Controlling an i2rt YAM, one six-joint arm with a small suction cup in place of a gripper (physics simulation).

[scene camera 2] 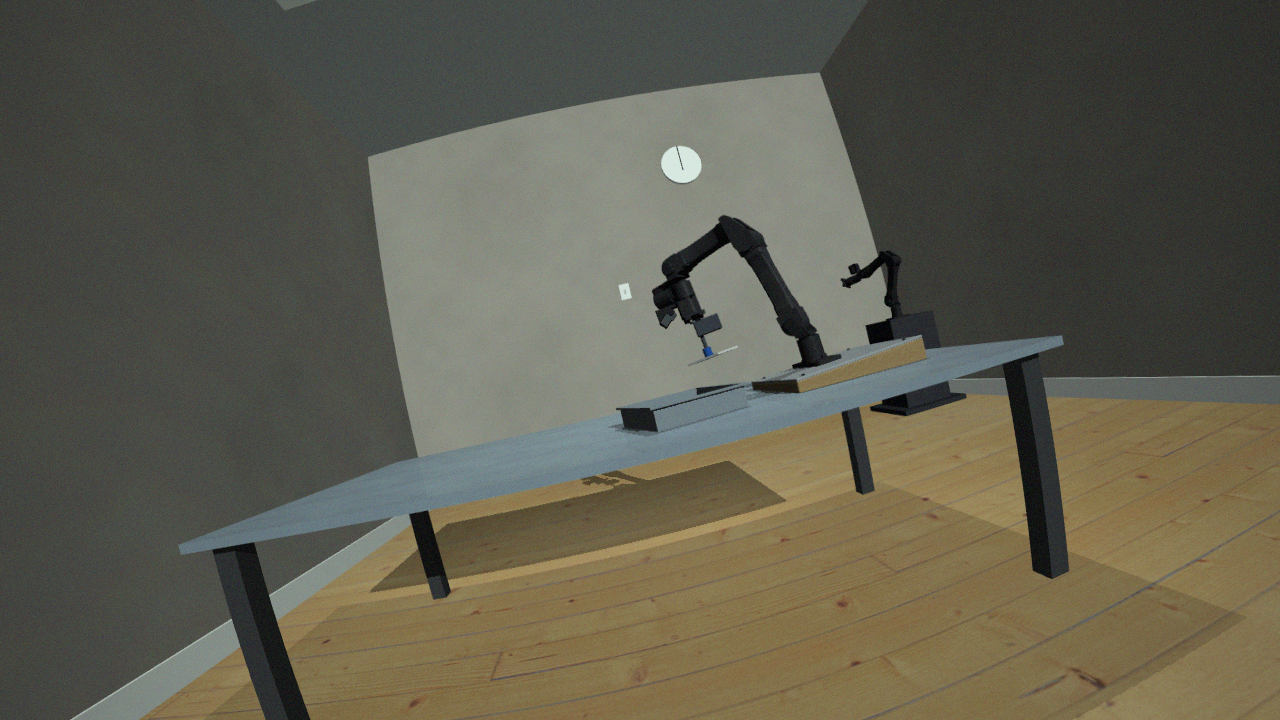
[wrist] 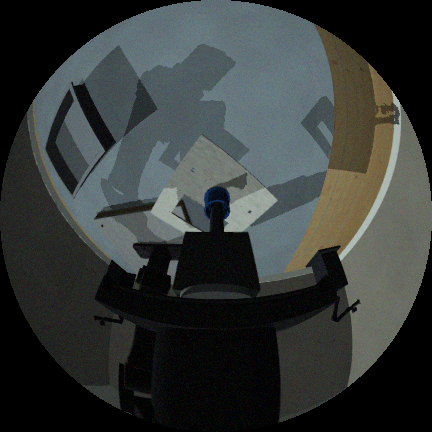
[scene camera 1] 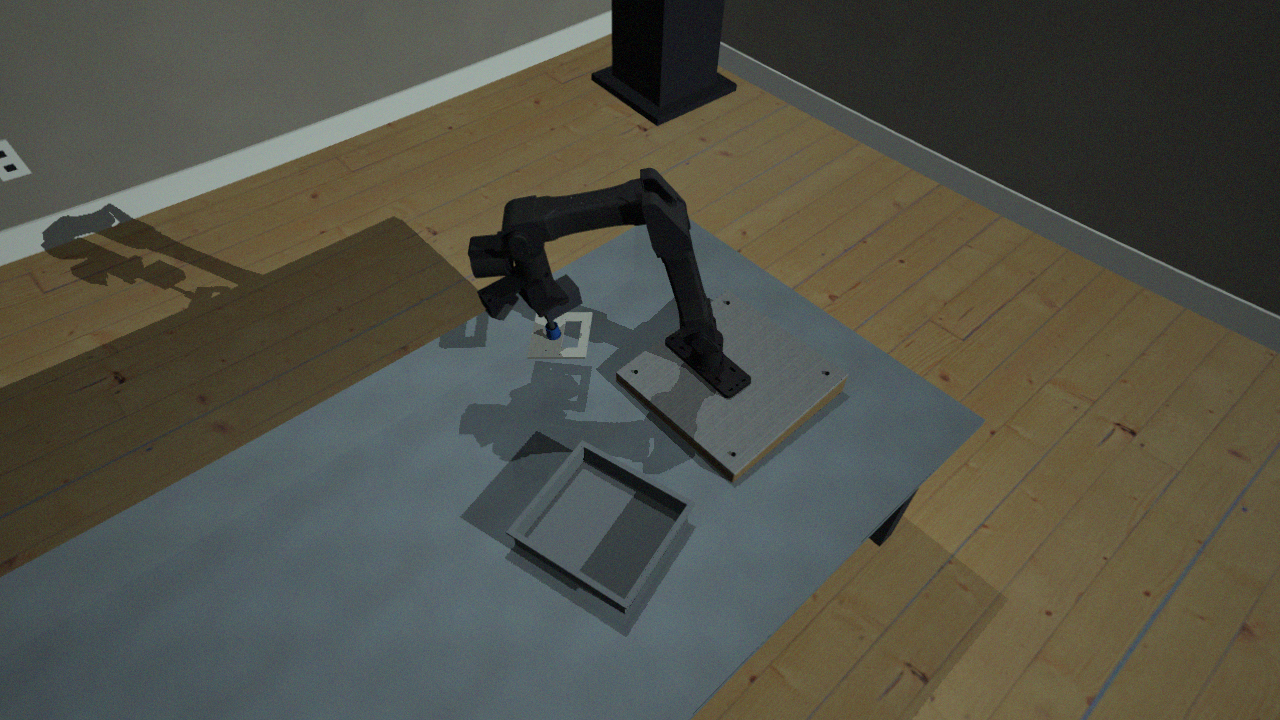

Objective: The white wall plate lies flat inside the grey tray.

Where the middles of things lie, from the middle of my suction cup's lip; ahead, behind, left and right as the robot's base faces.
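Scene:
White wall plate [scene camera 1: 539,343]: 1 cm behind my suction cup, 1 cm left of it, 1 cm below it. Grey tray [scene camera 2: 666,412]: from my suction cup, 35 cm to the left, 15 cm ahead, 11 cm below. Going by their middles, white wall plate nearest to my suction cup of the things named here.

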